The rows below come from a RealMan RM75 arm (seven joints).
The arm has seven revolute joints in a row. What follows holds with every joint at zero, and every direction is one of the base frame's. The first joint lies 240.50 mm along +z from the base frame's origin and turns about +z. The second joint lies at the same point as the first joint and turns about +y. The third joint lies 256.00 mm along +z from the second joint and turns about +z. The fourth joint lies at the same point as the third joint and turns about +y. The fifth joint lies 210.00 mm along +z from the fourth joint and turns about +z. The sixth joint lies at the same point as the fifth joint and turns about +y. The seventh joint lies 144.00 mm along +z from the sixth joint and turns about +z. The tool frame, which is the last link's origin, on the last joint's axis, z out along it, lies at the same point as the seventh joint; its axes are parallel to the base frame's.
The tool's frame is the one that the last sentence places.
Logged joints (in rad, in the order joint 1, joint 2, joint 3, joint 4, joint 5, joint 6, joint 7), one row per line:
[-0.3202 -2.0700 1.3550 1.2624 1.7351 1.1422 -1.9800]
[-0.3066 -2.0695 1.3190 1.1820 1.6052 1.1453 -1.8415]
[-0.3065 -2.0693 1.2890 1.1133 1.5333 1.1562 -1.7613]
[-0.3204 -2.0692 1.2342 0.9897 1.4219 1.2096 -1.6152]
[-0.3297 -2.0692 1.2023 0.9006 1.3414 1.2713 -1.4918]
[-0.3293 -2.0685 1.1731 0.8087 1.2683 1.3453 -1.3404]
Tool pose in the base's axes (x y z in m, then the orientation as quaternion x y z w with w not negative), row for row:
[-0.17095 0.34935 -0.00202 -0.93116 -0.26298 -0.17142 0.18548]
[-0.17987 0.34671 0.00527 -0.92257 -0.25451 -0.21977 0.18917]
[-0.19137 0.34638 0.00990 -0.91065 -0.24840 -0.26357 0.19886]
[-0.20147 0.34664 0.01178 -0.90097 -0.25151 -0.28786 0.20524]
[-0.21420 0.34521 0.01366 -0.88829 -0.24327 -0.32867 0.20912]
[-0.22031 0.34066 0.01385 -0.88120 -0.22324 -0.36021 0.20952]
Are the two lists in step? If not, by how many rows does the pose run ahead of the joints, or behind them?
The pose runs 1 row behind the joints: the pose in row i belongs to the joints in row i - 1.
